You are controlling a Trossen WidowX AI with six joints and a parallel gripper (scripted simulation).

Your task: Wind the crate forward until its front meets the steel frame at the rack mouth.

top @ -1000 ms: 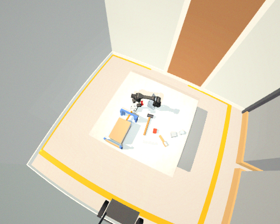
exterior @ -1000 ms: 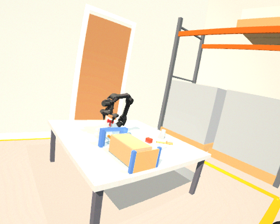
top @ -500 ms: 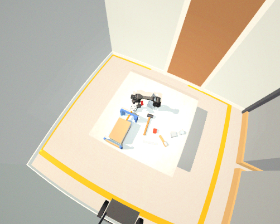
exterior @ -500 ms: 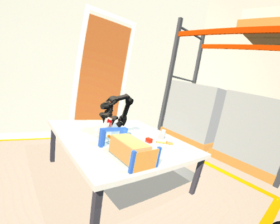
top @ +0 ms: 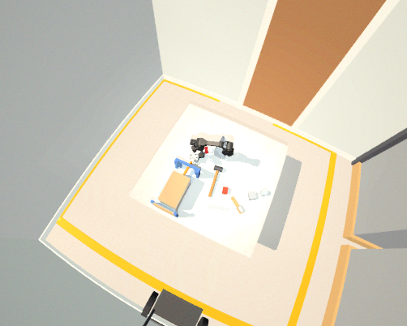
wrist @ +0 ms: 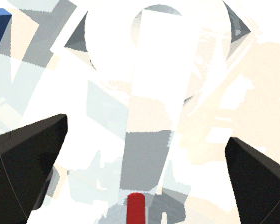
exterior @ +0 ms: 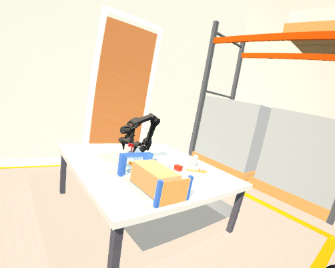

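The winch handle lies 1 cm to the left of my gripper tip and 1 cm behind it. From my gripper tip the other things lie so: winch 8 cm below, 5 cm to the right, 1 cm ahead; red grip 5 cm to the left, 3 cm behind, 3 cm above; cubby 43 cm ahead, 8 cm to the right, 3 cm below.
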